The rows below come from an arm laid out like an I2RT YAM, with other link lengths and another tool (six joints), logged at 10 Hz.
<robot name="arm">
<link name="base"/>
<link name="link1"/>
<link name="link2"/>
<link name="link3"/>
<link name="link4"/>
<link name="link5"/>
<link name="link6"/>
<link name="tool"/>
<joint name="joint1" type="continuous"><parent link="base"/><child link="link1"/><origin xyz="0.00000 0.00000 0.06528"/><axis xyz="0 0 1"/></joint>
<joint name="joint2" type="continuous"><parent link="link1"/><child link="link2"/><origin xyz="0.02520 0.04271 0.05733" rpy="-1.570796 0.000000 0.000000"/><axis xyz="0 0 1"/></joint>
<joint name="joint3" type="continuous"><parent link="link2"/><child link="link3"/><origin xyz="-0.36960 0.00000 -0.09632" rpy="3.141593 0.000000 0.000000"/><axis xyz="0 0 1"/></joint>
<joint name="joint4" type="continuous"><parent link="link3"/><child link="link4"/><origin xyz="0.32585 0.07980 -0.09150"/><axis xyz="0 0 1"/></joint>
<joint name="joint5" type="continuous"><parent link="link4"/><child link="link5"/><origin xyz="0.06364 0.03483 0.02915" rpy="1.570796 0.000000 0.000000"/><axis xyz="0 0 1"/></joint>
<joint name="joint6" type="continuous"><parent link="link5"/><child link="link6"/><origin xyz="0.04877 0.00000 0.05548" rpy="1.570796 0.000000 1.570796"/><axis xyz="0 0 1"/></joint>
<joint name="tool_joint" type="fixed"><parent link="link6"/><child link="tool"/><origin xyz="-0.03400 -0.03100 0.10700" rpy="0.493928 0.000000 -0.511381"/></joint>
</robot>
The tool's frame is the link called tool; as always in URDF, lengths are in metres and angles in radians. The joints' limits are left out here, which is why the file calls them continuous.
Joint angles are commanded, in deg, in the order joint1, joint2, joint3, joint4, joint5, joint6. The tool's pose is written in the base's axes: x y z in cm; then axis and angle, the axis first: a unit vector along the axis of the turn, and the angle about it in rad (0 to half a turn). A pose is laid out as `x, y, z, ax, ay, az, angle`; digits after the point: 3 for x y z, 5 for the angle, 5 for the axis.
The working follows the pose.
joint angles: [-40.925 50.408 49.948 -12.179 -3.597 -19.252]
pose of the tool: 28.669, -16.815, 43.471, -0.58405, 0.33631, -0.73877, 2.79338
Where each joint sits with the arm in this pose, in the base's axes (m; each line is computed from the numbers above, not from the rounded line before):
joint1: 0.0000 0.0000 0.0653
joint2: 0.0470 0.0158 0.1226
joint3: -0.1941 0.0973 0.4074
joint4: 0.1126 -0.0474 0.4846
joint5: 0.1461 -0.1151 0.5047
joint6: 0.1749 -0.1360 0.4399
the tool: 0.2867 -0.1682 0.4347

